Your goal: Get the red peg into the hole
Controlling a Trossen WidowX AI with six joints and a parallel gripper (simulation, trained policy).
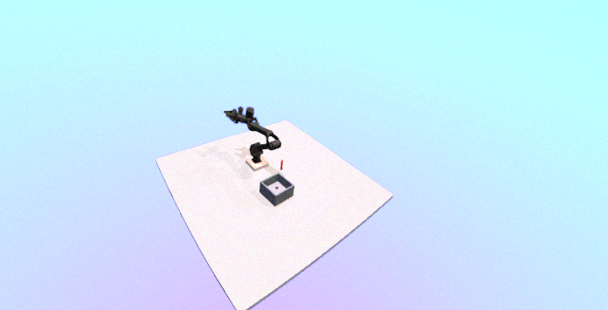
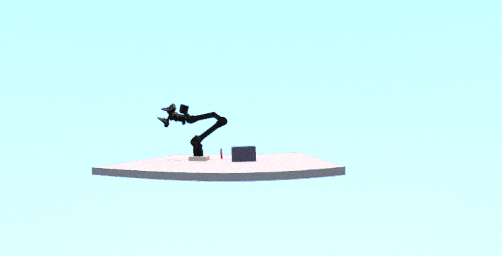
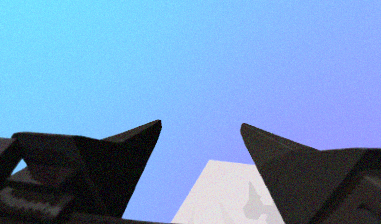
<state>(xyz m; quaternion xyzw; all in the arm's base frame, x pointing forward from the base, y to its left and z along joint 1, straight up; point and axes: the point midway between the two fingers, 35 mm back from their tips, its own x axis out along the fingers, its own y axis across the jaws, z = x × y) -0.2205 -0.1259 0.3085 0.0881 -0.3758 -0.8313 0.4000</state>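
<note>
The red peg is 390 mm ahead of my gripper tip, 300 mm below it and 290 mm to the left of it. From my gripper tip the other things lie so: plate 590 mm ahead, 300 mm below, 120 mm to the left; grey box 590 mm ahead, 320 mm below, 120 mm to the left.
</note>
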